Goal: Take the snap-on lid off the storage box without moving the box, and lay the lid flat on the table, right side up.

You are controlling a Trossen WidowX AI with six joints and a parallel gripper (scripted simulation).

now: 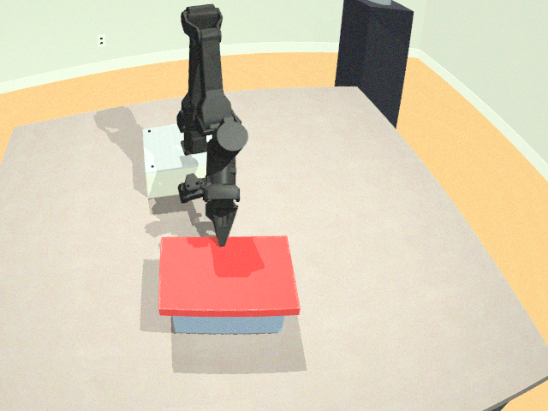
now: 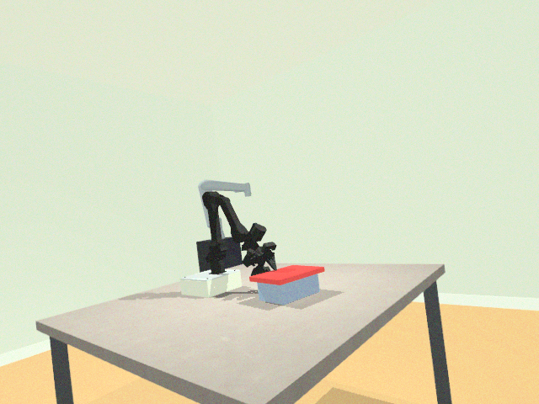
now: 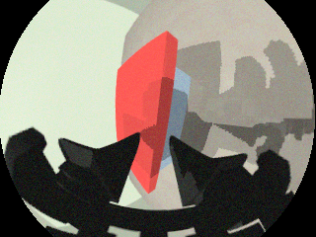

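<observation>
The red lid lies 80 mm ahead of my gripper tip, 20 mm to the right of it and 10 mm above it. The rest, counted from my gripper tip: storage box (80 mm ahead, 40 mm below, 20 mm to the right).
</observation>
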